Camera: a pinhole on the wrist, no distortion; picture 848 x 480 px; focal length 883.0 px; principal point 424.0 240.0 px. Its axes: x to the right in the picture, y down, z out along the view. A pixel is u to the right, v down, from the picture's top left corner.
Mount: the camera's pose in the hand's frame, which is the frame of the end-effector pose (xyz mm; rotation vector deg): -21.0 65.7 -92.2 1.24 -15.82 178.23
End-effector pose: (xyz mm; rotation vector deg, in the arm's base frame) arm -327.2 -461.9 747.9 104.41 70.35 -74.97
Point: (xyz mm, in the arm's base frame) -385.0 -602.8 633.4
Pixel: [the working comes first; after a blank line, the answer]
In the camera's frame: -70.3 3.0 281.0

203 250
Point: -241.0 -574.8 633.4
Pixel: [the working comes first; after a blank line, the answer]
In the camera's frame: -93.1 -100.6 179.7

outside the picture
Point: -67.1 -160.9 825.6
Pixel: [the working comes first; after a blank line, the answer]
In the camera's frame: -81.4 8.3 -296.2

behind the camera
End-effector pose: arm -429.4 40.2 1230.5 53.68 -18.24 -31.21
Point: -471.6 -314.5 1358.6
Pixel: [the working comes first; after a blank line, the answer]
In the camera's frame: -187.6 59.6 443.2

50 359
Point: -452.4 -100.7 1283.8
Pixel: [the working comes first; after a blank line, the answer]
In the camera's frame: -81.9 51.8 242.1

125 429
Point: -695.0 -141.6 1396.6
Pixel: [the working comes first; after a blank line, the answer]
In the camera's frame: 94.3 17.9 444.7

611 276
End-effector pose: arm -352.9 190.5 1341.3 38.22 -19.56 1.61
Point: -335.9 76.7 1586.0
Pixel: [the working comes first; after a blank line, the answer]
In the camera's frame: -119.6 -51.4 333.8

108 104
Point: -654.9 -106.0 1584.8
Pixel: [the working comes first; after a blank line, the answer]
In the camera's frame: 168.1 18.1 551.9

693 269
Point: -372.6 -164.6 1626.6
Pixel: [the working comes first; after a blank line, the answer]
In the camera's frame: -117.8 73.7 547.3

234 359
